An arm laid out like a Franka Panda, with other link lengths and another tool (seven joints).
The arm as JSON. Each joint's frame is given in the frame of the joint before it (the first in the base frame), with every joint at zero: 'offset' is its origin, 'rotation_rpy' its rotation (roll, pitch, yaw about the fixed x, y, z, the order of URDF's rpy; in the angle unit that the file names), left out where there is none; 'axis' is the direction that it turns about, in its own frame. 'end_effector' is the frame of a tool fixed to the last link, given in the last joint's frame.
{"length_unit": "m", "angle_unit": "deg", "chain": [
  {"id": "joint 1", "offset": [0.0, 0.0, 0.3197], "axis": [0.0, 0.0, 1.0]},
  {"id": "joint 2", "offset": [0.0, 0.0, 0.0], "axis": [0.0, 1.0, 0.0]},
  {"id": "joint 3", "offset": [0.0, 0.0, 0.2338], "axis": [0.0, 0.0, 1.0]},
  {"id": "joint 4", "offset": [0.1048, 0.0, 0.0], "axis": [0.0, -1.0, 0.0]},
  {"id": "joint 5", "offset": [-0.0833, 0.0, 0.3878], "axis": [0.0, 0.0, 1.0]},
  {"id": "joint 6", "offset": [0.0, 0.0, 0.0], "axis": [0.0, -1.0, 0.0]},
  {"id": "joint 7", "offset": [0.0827, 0.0, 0.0], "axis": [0.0, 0.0, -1.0]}
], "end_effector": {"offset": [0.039, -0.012, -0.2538], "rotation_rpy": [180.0, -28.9, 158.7]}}
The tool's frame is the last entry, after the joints.
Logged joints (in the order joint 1, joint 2, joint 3, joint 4, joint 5, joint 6, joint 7), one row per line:
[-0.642, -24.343, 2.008, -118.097, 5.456, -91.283, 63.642]
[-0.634, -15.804, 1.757, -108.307, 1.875, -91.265, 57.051]
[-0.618, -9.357, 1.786, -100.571, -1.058, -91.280, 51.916]
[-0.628, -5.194, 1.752, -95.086, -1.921, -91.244, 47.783]
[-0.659, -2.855, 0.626, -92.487, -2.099, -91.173, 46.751]
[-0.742, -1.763, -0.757, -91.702, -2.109, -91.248, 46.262]
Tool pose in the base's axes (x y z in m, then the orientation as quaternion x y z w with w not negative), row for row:
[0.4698, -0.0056, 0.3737, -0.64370, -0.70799, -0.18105, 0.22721]
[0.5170, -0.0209, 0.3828, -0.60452, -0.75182, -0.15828, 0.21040]
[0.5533, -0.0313, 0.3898, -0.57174, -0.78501, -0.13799, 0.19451]
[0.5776, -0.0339, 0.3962, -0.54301, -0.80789, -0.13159, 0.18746]
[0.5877, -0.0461, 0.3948, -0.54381, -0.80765, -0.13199, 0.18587]
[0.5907, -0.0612, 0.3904, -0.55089, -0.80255, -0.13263, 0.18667]
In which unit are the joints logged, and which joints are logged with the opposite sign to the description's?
The joints are logged in degrees. Opposite sign: joint 6.
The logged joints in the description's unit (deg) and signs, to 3 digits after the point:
[-0.642, -24.343, 2.008, -118.097, 5.456, 91.283, 63.642]
[-0.634, -15.804, 1.757, -108.307, 1.875, 91.265, 57.051]
[-0.618, -9.357, 1.786, -100.571, -1.058, 91.280, 51.916]
[-0.628, -5.194, 1.752, -95.086, -1.921, 91.244, 47.783]
[-0.659, -2.855, 0.626, -92.487, -2.099, 91.173, 46.751]
[-0.742, -1.763, -0.757, -91.702, -2.109, 91.248, 46.262]

